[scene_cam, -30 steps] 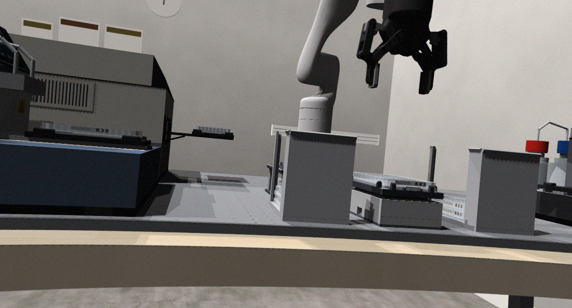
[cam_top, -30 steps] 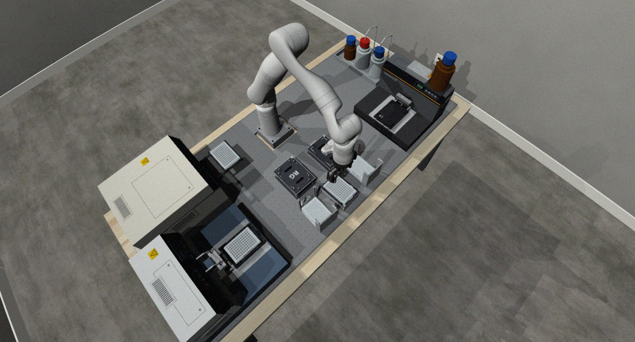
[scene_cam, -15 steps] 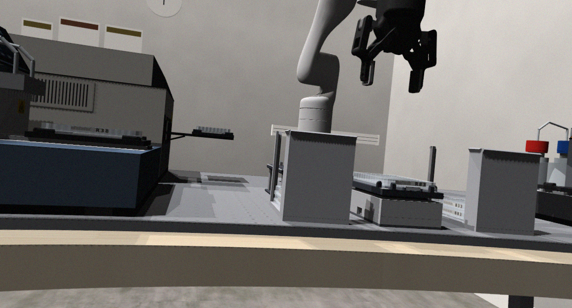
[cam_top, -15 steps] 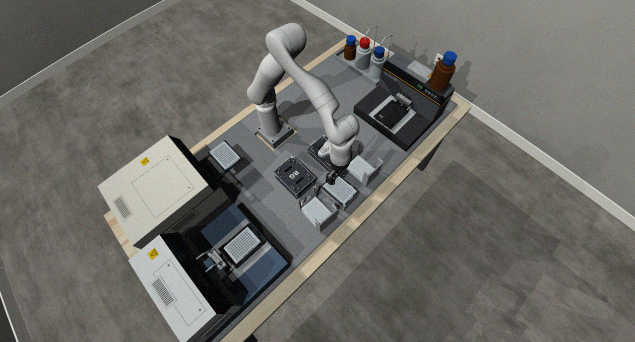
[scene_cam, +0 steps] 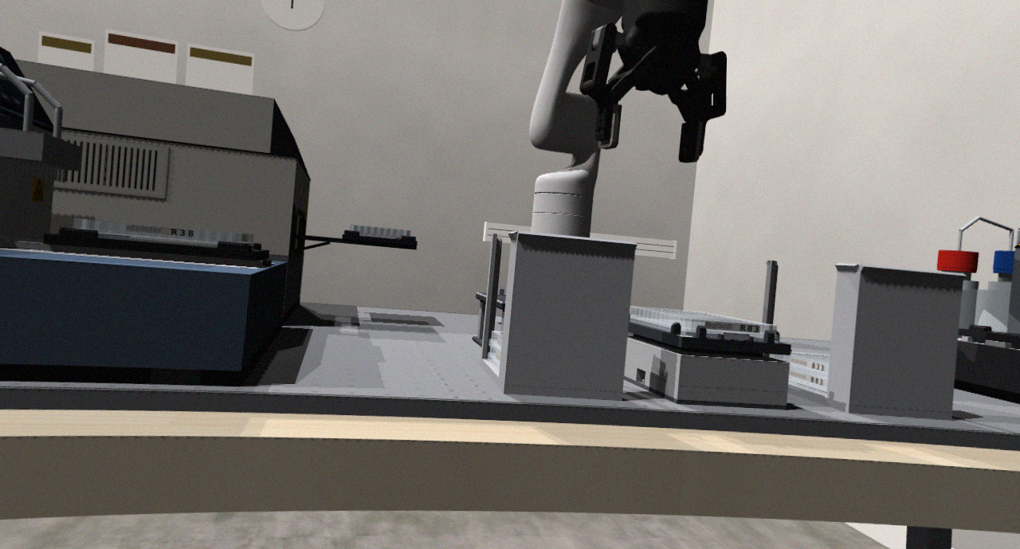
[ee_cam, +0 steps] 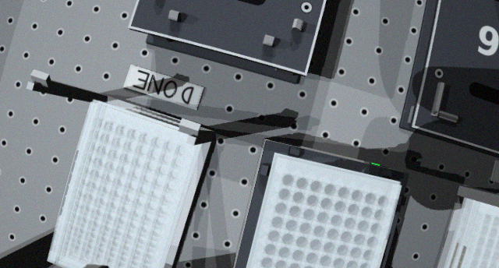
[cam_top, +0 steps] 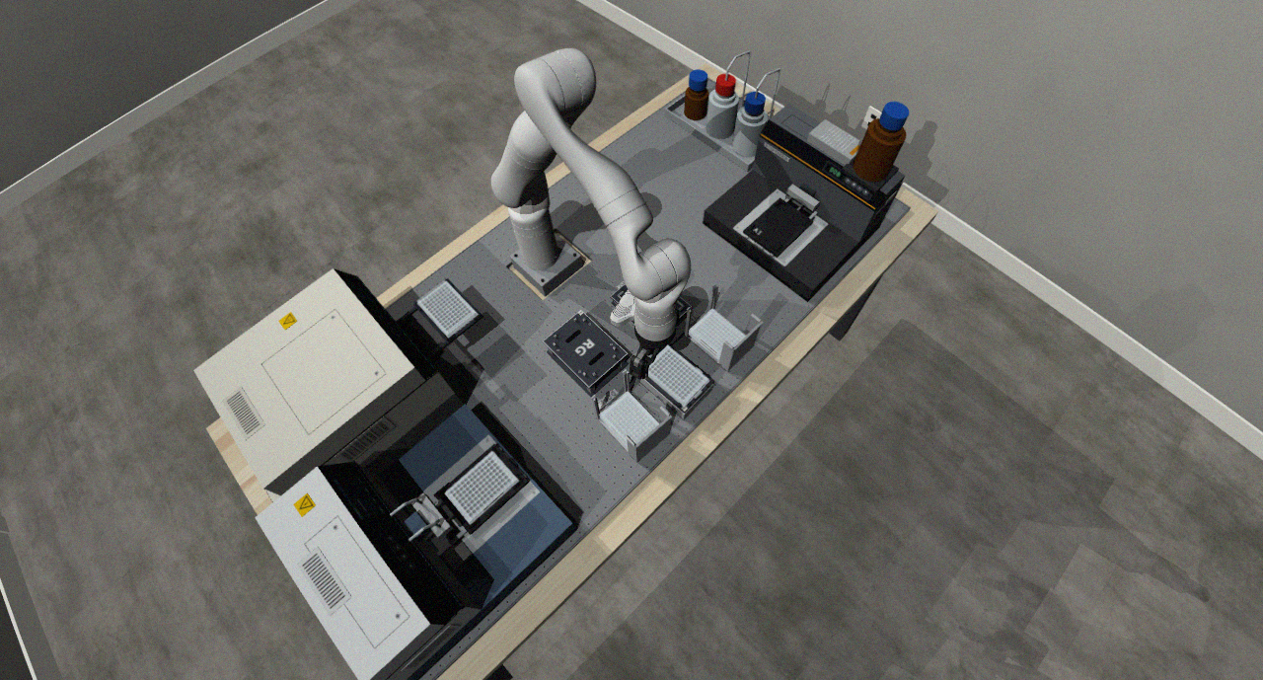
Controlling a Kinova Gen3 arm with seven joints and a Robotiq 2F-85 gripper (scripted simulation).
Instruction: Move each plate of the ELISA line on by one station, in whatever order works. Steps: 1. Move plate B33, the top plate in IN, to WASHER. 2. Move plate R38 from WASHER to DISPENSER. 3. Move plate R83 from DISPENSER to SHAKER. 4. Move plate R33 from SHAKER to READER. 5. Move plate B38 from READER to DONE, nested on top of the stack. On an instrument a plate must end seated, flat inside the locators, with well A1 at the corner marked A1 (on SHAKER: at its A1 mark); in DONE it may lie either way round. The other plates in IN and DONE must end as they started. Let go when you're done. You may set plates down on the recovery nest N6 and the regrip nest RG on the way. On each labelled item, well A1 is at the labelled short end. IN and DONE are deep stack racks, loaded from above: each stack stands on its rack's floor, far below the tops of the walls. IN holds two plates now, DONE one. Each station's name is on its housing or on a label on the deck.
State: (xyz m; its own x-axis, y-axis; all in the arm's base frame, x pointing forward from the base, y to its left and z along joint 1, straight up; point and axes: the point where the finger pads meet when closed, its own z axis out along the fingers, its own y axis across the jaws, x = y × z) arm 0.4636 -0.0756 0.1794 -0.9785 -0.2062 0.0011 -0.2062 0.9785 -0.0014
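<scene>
My hand is 410 mm to the left of the plate R38, 120 mm above it and 100 mm past it. Also, from my hand: plate R83 (160 mm below, 50 mm to the left, 20 mm ahead); then RG nest (180 mm behind, 160 mm below, 40 mm to the right); then plate B38 (190 mm below, 90 mm to the right, 10 mm ahead).
</scene>
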